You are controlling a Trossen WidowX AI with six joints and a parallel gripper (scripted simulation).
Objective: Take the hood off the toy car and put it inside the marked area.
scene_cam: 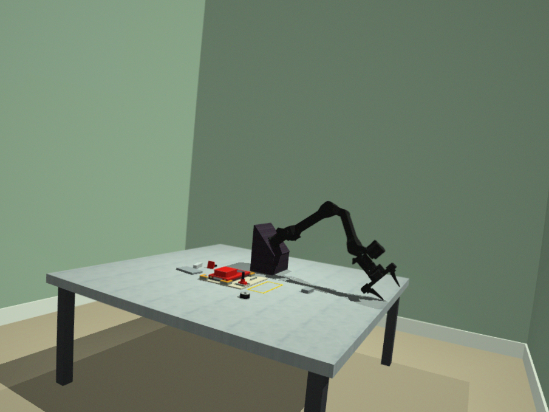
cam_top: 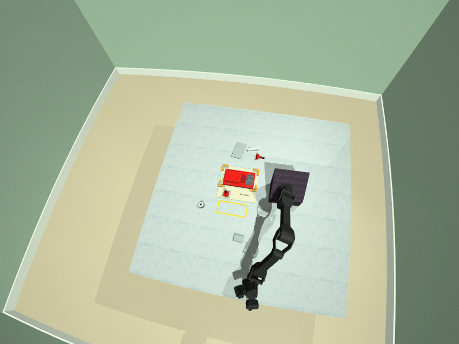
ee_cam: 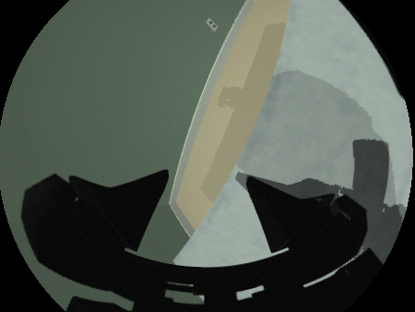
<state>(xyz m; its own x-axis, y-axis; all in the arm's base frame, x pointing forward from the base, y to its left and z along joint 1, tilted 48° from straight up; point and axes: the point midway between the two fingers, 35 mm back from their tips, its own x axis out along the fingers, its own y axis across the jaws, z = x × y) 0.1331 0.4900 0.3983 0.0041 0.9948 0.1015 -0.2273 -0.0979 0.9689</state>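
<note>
Right now the hood is 73 cm to the right of my gripper tip and 20 cm ahead of it.
</note>
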